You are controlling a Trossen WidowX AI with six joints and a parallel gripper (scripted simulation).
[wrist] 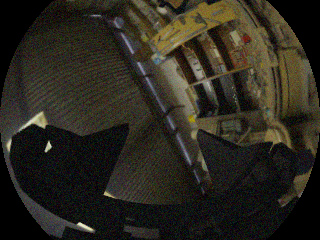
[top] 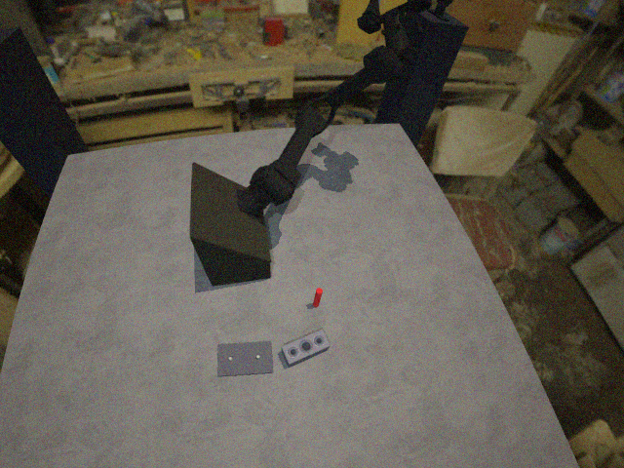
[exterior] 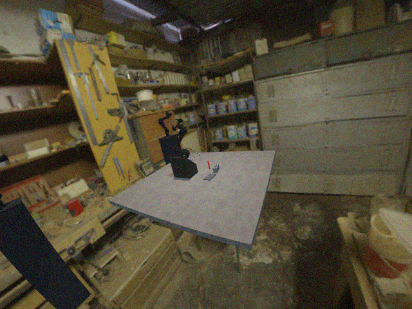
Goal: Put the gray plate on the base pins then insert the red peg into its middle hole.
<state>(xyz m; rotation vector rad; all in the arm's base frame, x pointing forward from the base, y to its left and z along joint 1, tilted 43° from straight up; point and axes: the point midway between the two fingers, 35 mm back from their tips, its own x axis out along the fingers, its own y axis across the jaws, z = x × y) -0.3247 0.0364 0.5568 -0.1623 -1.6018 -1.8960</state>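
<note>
Right now my gripper tip is 680 mm short of the gray plate, 340 mm to the left of it and 490 mm above it. Also, from my gripper tip: base 680 mm ahead, 470 mm to the right, 520 mm below; red peg 580 mm ahead, 290 mm to the right, 490 mm below.
</note>
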